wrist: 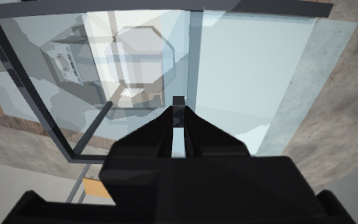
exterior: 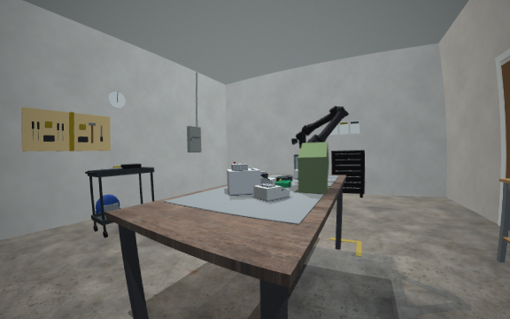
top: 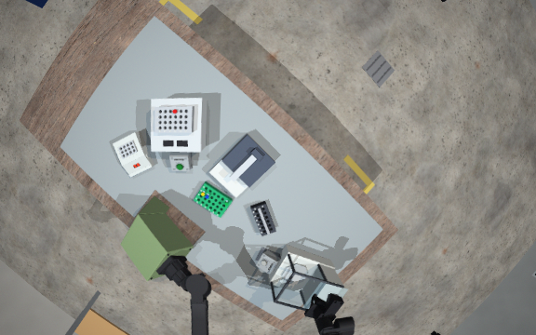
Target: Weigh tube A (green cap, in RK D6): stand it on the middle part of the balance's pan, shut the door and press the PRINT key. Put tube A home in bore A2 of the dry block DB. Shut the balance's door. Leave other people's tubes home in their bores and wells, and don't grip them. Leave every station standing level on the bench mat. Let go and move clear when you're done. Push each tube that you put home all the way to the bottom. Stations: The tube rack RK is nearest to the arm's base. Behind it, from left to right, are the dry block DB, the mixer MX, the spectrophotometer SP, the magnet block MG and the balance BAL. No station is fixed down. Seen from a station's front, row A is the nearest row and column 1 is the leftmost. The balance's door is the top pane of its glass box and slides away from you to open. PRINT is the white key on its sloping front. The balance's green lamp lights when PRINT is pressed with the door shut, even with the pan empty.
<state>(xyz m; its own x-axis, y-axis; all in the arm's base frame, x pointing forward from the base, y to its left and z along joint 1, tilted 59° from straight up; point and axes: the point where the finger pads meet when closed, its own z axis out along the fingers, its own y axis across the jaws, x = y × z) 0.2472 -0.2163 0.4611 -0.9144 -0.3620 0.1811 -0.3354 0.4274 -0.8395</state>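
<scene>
Now: hand 10 mm short of the sliding door, 30 mm to the left of it and 10 mm above it. The rest, counted from my hand: magnet block MG (60 mm ahead, 330 mm to the left, 200 mm below); then white print key (70 mm behind, 200 mm to the left, 150 mm below); then balance pan (20 mm behind, 60 mm to the left, 140 mm below).
</scene>
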